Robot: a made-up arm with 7 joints.
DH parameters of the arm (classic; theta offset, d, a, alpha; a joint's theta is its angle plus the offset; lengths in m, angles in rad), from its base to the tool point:
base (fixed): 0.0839 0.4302 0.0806 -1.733
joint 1: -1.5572 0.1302 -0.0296 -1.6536
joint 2: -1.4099 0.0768 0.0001 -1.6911
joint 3: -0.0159 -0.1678 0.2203 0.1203
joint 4: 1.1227 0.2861 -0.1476 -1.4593
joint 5: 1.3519 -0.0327 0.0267 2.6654
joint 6: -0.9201 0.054 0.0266 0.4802
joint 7: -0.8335 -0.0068 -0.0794 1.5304
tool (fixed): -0.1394 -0.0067 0 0
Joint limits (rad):
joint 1: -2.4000..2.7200
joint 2: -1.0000..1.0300
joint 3: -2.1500..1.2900
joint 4: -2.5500..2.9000
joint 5: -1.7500..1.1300
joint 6: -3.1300..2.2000
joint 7: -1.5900..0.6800
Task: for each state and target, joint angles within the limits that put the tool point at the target. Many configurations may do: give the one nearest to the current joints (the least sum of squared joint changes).
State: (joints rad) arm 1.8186 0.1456 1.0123 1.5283 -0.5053 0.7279 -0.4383
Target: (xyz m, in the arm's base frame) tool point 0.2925 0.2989 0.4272
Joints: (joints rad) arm 2.0568 0.3171 0.8095 1.4810 -0.6266 0.8057 -0.3691
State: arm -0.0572 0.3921 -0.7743 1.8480 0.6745 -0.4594 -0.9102
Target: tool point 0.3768 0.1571 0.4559
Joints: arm 0.3628 0.9888 -1.1199 2.3203 -0.0041 0.0016 -0.5122
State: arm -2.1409 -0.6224 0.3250 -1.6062 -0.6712 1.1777 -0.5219
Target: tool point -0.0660 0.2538 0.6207
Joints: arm -1.5181 -0.2766 -0.3836 -1.3000 -0.6467 1.1654 -0.5043
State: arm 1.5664 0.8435 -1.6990 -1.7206 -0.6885 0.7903 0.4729
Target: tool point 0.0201 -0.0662 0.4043
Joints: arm 1.8309 0.9698 -2.1314 -1.3955 -0.8217 0.9363 0.5411
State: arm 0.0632 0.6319 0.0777 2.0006 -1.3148 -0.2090 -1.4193
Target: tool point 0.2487 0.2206 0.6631
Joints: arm 0.2604 0.8120 -0.3542 1.6960 -1.5805 -0.0999 -1.2539
